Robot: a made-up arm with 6 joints.
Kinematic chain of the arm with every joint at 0, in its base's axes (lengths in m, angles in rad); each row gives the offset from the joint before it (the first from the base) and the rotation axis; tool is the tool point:
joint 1: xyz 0 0 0.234 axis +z
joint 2: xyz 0 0 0 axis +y
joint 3: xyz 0 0 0.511 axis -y
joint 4: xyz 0 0 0 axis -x
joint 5: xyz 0.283 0 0 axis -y
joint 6: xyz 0 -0.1 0 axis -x
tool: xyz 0 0 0
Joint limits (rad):
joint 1: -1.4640..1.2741
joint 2: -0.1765..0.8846
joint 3: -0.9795..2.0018
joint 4: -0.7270..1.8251
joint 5: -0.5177..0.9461
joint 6: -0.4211..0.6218
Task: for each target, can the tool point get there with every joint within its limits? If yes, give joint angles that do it. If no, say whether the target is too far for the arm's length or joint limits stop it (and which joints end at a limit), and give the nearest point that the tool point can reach.
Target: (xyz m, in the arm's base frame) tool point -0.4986 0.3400 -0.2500
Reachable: no: joint limits stop it (at a limit: joint 1, joint 2, joint 3, joint 4) | nearest point 0.0947 0.3958 0.2589 | short by 0.784 m
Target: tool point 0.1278 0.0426 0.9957
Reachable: yes | joints 0.6853 -0.0599 0.6538 1.0713 0.5649 -0.0573
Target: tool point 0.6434 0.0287 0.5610
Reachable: yes | joints 0.1989 0.7704 0.6796 -0.1412 -0.1246 0.2655
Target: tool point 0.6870 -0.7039 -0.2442
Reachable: no: too far | nearest point 0.4001 -0.4100 0.3157 | short by 0.694 m
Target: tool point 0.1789 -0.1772 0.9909
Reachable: yes | joints -0.4124 0.2207 1.4949 -0.4354 0.4228 -0.2770
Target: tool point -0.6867 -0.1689 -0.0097
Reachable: no: joint limits stop it (at a limit: joint 1, joint 2, joint 3) | nearest point -0.0663 -0.3057 0.2919 | short by 0.703 m
